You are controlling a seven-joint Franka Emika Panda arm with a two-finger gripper.
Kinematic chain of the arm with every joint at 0, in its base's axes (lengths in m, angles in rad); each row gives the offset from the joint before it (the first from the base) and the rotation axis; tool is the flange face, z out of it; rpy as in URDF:
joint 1: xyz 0 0 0.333 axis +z
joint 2: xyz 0 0 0 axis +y
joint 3: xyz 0 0 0.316 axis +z
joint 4: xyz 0.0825 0 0 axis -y
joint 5: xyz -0.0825 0 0.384 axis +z
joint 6: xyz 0 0 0 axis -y
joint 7: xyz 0.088 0 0 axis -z
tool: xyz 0 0 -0.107 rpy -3.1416 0 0
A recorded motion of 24 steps. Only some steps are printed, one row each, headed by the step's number.
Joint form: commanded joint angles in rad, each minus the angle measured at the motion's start. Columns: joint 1, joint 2, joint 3, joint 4, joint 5, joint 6, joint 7.
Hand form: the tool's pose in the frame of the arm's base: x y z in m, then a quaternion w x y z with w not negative. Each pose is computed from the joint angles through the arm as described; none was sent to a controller.
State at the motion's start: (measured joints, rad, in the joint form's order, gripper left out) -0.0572 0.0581 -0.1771 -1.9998 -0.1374 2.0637 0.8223
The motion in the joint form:
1: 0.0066 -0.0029 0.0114 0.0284 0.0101 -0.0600 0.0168
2: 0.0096 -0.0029 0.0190 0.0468 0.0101 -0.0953 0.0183
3: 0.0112 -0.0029 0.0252 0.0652 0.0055 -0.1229 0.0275
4: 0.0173 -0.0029 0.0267 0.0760 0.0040 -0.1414 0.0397
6: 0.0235 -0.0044 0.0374 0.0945 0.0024 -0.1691 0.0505
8: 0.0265 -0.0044 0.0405 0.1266 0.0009 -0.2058 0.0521
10: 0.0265 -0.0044 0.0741 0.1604 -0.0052 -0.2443 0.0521
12: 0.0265 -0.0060 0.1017 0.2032 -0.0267 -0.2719 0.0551
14: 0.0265 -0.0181 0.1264 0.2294 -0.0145 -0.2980 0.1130
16: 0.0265 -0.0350 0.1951 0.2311 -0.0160 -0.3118 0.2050
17: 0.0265 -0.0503 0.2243 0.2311 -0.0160 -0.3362 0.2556
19: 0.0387 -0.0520 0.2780 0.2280 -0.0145 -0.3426 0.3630
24: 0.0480 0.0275 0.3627 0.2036 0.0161 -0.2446 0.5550
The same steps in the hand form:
1: 0.5520 -0.1280 0.4410 0.06243 0.87572 -0.47869 0.00836
2: 0.5530 -0.1226 0.4466 0.06549 0.87699 -0.47602 0.00086
3: 0.5544 -0.1191 0.4529 0.06935 0.87620 -0.47692 -0.00213
4: 0.5552 -0.1153 0.4564 0.07160 0.87465 -0.47941 -0.00474
6: 0.5571 -0.1065 0.4637 0.07385 0.87537 -0.47772 -0.00707
8: 0.5591 -0.1040 0.4758 0.07598 0.87536 -0.47739 -0.00845
10: 0.5633 -0.0866 0.4886 0.07956 0.88232 -0.46380 -0.00843
12: 0.5682 -0.0737 0.5077 0.08605 0.88760 -0.45249 0.00438
14: 0.5681 -0.0593 0.5247 0.07759 0.87871 -0.47089 0.01082
16: 0.5662 -0.0209 0.5339 0.07511 0.87271 -0.48205 0.01899
17: 0.5607 -0.0049 0.5405 0.07692 0.86666 -0.49259 0.01826
19: 0.5584 0.0319 0.5395 0.07668 0.85606 -0.51072 0.02124
24: 0.5743 0.0894 0.4908 0.05728 0.83291 -0.55026 0.01361

